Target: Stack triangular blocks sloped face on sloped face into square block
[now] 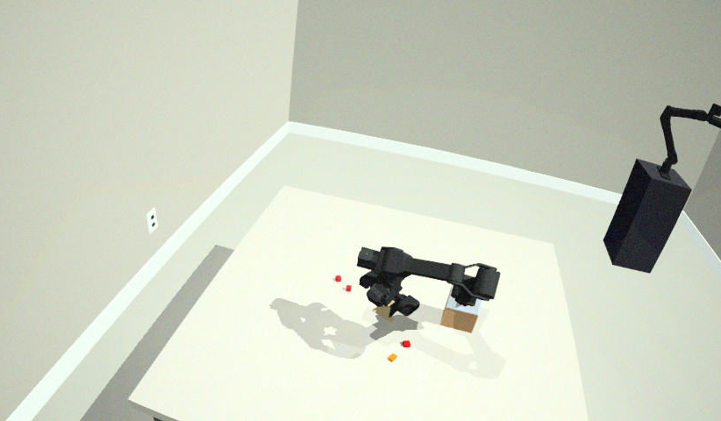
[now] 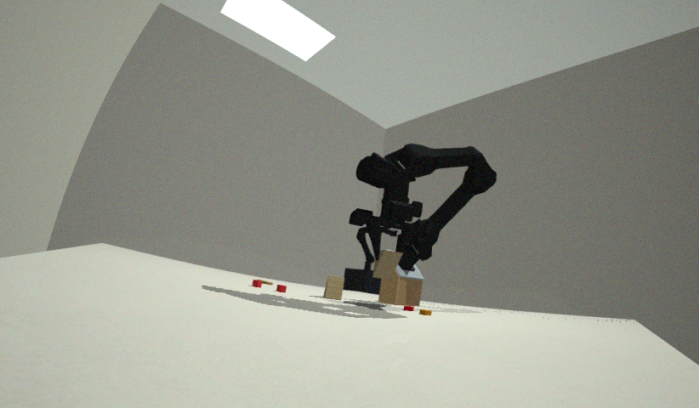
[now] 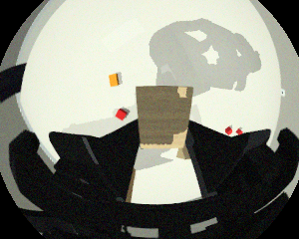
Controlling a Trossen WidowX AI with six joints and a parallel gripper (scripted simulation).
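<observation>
My gripper tip is 9 cm past the red cube, 1 cm to the right of it and 10 cm above it. Also, from my gripper tip: orange cube: 6 cm behind, 8 cm to the left, 10 cm below; then triangular wooden block: 1 cm above.
</observation>
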